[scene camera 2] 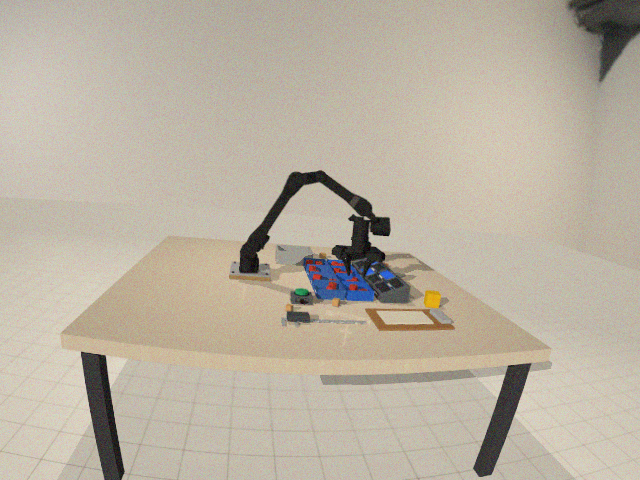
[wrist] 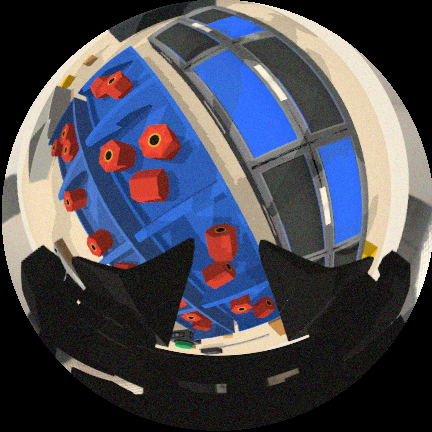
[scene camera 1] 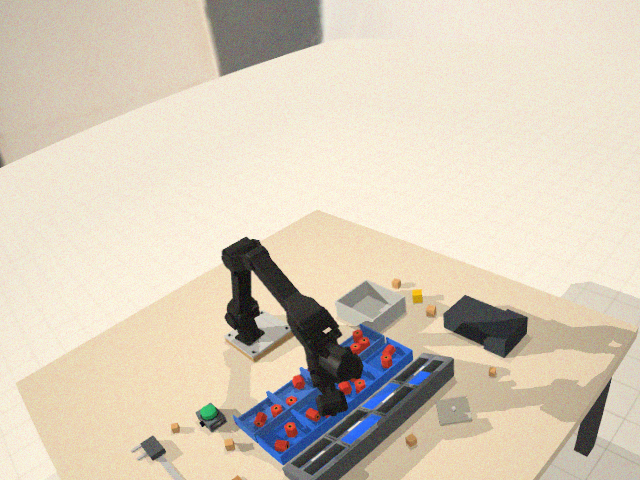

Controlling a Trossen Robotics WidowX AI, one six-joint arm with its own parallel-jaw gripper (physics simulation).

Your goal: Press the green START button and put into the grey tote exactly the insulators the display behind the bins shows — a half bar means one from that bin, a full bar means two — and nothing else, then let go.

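My gripper is open and empty, pointing down low over the blue bins. Between its fingers in the wrist view, a red insulator lies in a display-side bin, with another insulator close beside it. Three insulators lie in the neighbouring bin. The display shows three blue fields and several dark ones. The grey tote stands past the bins' far end; no insulator shows in it. The green START button is at the other end.
A dark box stands beyond the display's far end. A yellow cube and small orange cubes lie near the tote. A grey plate lies behind the display. A caliper-like tool and a brown frame lie near the button end.
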